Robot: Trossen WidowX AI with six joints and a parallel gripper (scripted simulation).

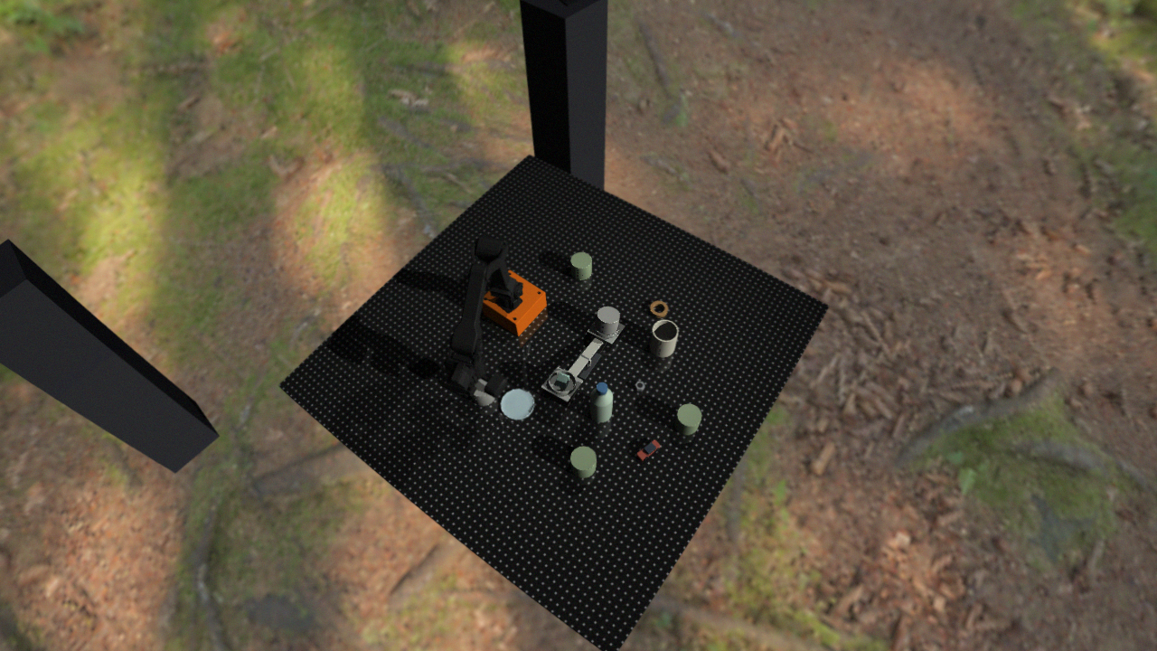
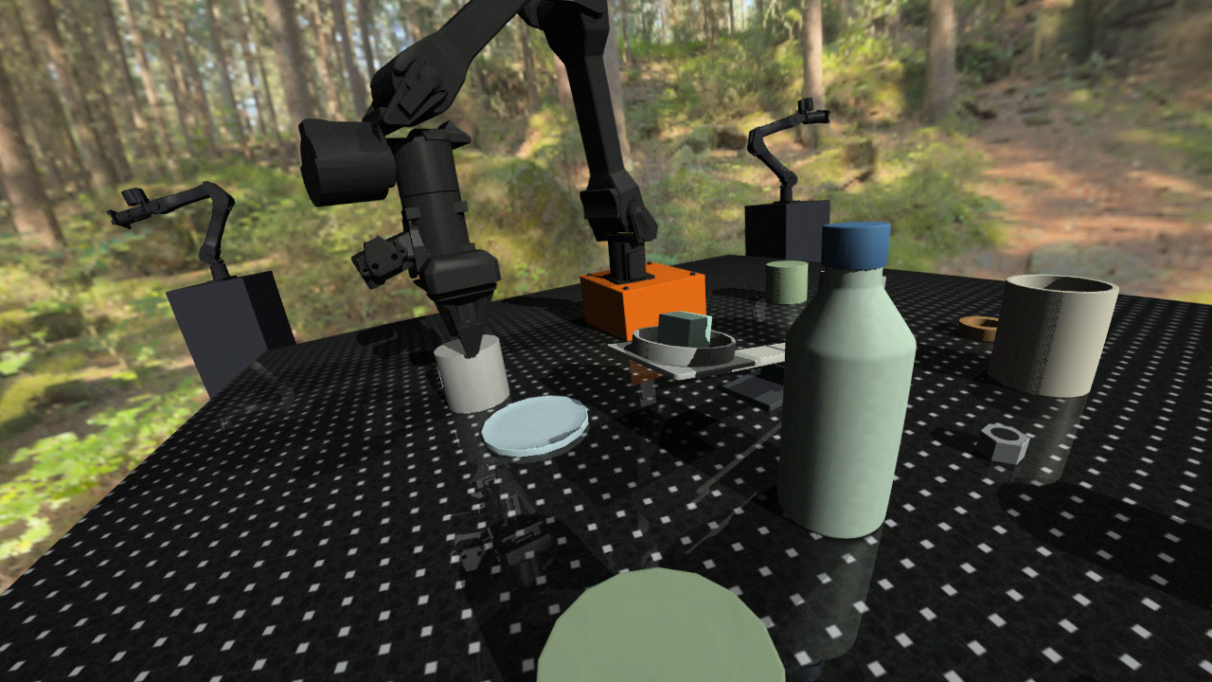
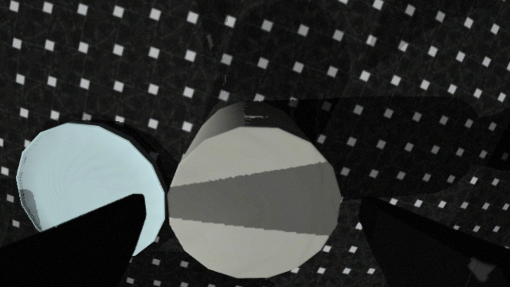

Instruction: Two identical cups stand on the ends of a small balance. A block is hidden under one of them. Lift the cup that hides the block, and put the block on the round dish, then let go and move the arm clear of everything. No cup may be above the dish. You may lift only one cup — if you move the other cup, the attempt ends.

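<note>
The pale green block is 18 cm ahead of my gripper tip, 17 cm to the left of it and 2 cm above it. From my gripper tip the other things lie so: round pale blue dish (10 cm ahead, 5 cm to the left, 6 cm below); then red thing (48 cm ahead, 20 cm to the left, 5 cm below); then metal nut (33 cm ahead, 34 cm to the left, 6 cm below).
</note>
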